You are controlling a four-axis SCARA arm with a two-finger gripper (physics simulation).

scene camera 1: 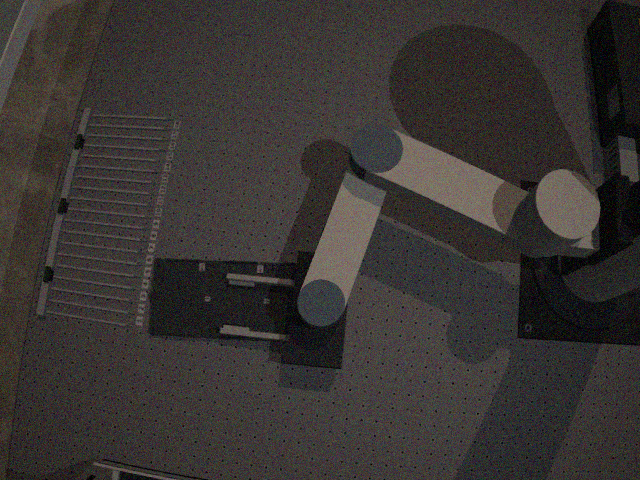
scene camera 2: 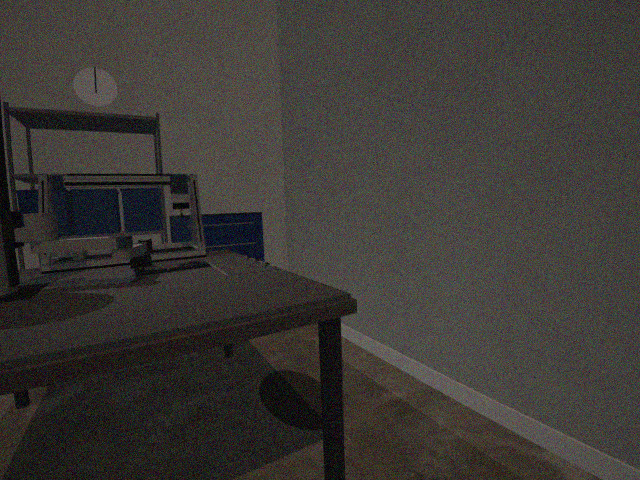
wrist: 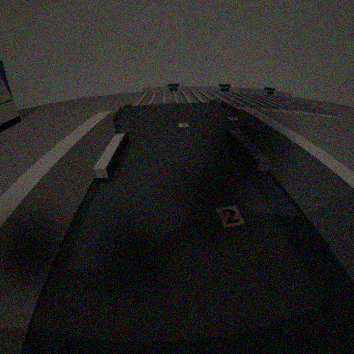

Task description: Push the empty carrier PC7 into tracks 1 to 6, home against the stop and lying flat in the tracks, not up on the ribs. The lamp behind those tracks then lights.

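Note:
A dark flat plate, which appears to be carrier PC7, lies at the near ends of the light ribs, by the lower tracks in the first scene view; small labels show on it. A narrow gap seems to separate it from the ribs. My gripper is shut with nothing held; its two light fingers stand apart over the plate. Its dark body hides the plate's rear. The stop bar carries three black blocks; none looks lit. Track numbers are too small to read, and the height above the plate is unclear.
The white arm link reaches over the gripper from the dark base plate at the right. In the second scene view, a pale frame stands at the table's back and a shelf unit behind it. Arm shadows cross the table.

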